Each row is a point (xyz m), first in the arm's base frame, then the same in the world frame.
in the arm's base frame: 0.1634 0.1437 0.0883
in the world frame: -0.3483 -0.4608 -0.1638
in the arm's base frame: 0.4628 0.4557 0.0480
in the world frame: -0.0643 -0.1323 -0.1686
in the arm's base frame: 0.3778 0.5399 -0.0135
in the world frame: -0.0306 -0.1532 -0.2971
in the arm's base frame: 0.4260 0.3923 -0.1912
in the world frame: 0.0883 -0.3290 -0.1938
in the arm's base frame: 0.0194 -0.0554 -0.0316
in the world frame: -0.3892 -0.7309 -0.1527
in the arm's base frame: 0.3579 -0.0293 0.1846
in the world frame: -0.3834 -0.4254 0.1092
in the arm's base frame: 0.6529 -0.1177 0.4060
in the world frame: -0.4408 -0.2136 0.4186
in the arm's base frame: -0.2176 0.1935 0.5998
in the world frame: -0.9339 -0.3204 -0.3799
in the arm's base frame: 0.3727 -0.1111 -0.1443
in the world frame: -0.1390 -0.6605 0.1175
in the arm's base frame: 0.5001 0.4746 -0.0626
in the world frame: 0.0492 -0.1650 -0.1742
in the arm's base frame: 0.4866 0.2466 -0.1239
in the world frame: 0.0178 -0.3572 -0.0400
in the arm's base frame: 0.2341 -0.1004 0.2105
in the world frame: -0.4895 -0.5177 0.0735
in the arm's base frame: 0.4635 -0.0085 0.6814
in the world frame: -0.7214 -0.0759 0.2576
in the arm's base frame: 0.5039 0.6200 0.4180
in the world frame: -0.2868 0.2079 -0.1857
